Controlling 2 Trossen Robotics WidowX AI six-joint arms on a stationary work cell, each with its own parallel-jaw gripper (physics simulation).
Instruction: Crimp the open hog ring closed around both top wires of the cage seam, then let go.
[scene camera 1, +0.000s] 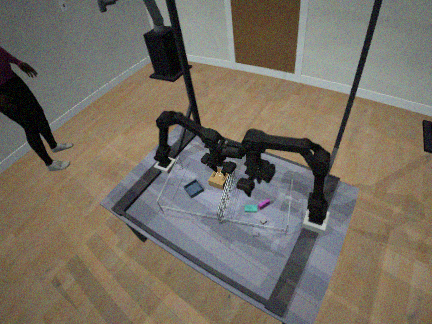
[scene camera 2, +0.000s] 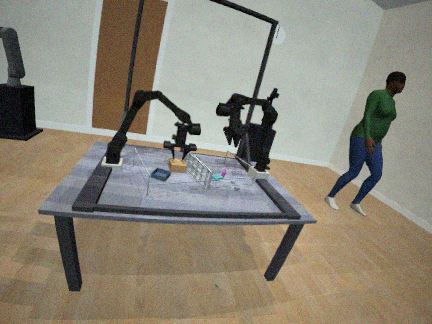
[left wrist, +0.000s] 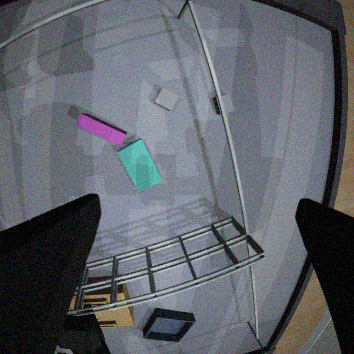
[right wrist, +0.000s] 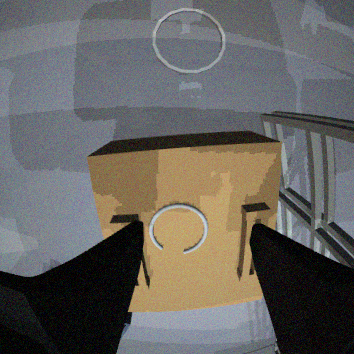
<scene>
One and the same spot on a dark raised strip: (left wrist: 331, 22) is (scene camera 1: 271, 297).
</scene>
